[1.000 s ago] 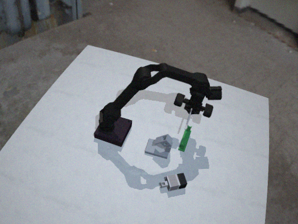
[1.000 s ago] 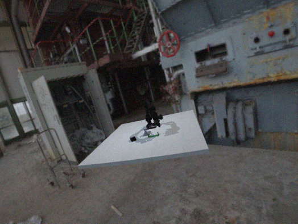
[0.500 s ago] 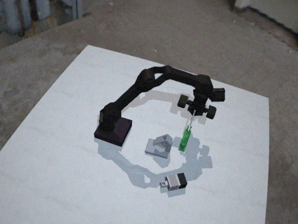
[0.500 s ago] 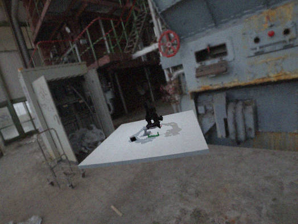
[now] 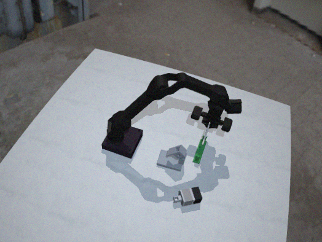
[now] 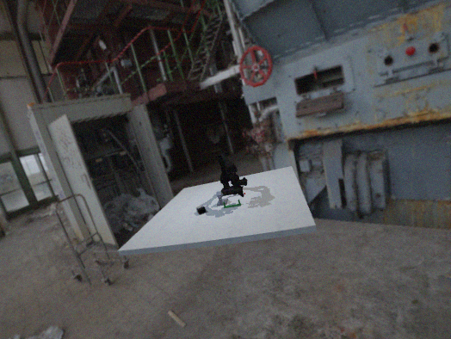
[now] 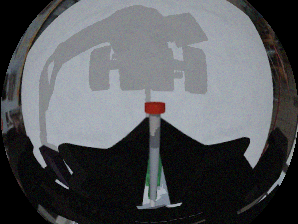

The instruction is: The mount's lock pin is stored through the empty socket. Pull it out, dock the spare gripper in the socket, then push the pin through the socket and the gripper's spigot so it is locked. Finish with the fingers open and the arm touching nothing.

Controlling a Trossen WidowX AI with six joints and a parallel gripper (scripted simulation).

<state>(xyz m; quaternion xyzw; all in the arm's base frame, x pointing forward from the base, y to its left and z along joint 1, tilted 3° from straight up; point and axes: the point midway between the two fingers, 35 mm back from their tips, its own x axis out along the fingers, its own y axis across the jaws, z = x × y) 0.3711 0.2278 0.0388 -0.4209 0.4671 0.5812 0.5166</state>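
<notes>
The green block is 10 cm to the right of my gripper tip and 4 cm below it. Also, from my gripper tip: grey mount 8 cm behind, 21 cm to the right, 1 cm below; spare gripper 3 cm ahead, 37 cm to the right, 4 cm below.
</notes>
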